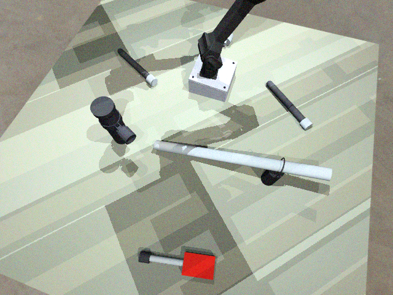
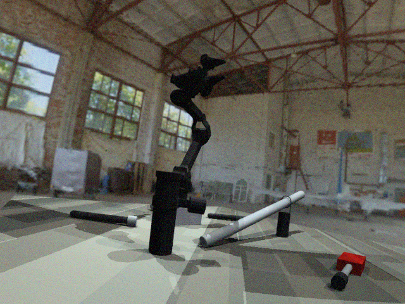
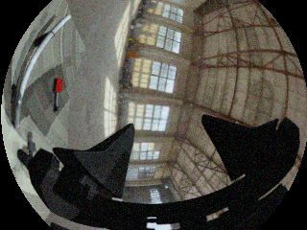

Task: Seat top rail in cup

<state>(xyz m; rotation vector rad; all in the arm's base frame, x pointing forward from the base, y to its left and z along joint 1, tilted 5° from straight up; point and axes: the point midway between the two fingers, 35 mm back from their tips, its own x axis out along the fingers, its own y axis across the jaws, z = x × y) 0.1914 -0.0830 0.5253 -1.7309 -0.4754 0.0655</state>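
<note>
Now: gripper tip 48 cm above the dark rail-end cup, 18 cm to the left of it and 12 cm short of it. Also, from my gripper tip: red-headed mallet (60 cm below, 44 cm ahead, 4 cm to the left); short dark post (51 cm below, 30 cm to the left, 13 cm ahead).
</note>
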